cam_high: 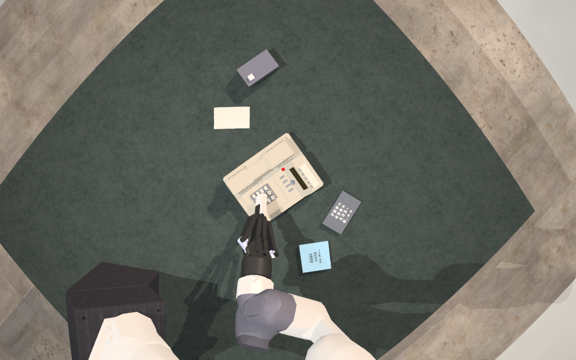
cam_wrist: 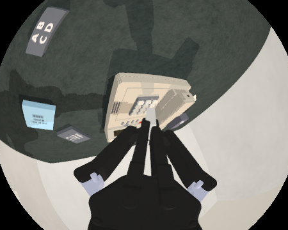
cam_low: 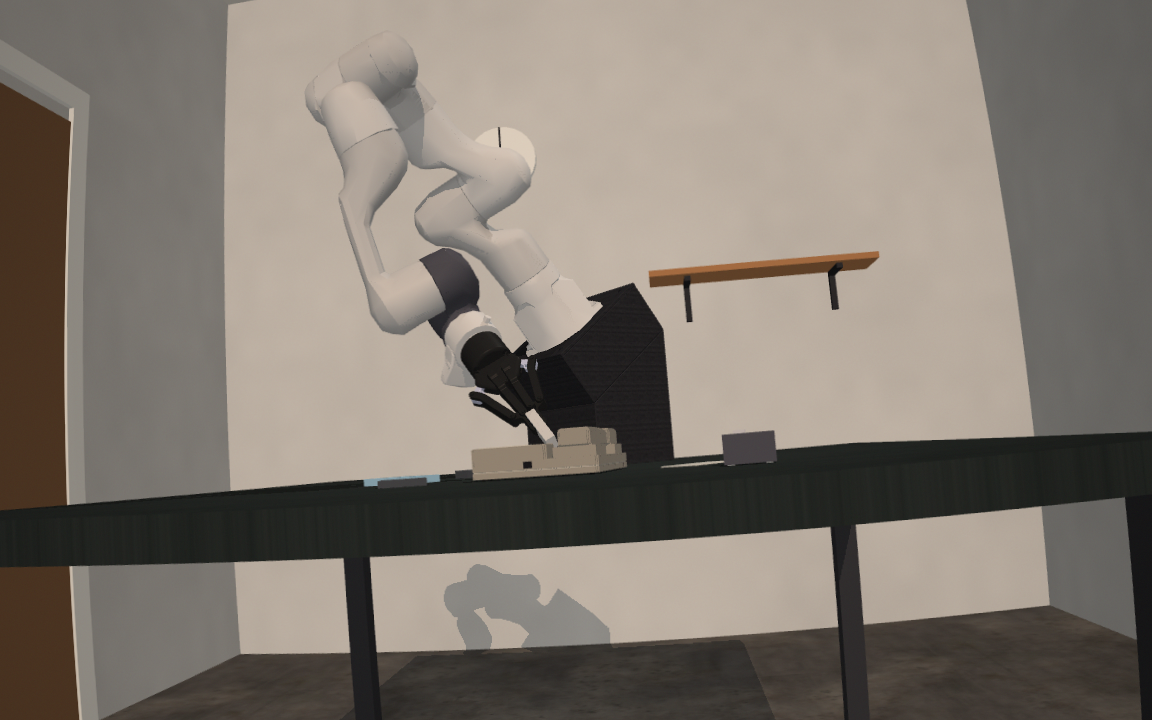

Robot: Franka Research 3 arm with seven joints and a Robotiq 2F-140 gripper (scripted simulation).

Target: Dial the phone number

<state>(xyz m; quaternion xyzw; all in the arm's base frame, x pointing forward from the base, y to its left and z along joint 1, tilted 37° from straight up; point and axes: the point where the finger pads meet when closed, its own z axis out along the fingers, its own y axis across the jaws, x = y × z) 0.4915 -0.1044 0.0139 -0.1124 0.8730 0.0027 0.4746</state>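
Right now the handset is 8 cm ahead of my hand, 6 cm to the left of it and 2 cm below it. Round my hand: light blue note 22 cm to the right, 6 cm below, 4 cm behind; then blank cream card 20 cm to the left, 14 cm ahead, 7 cm below; then dark grey keypad card 20 cm to the right, 11 cm ahead, 6 cm below.
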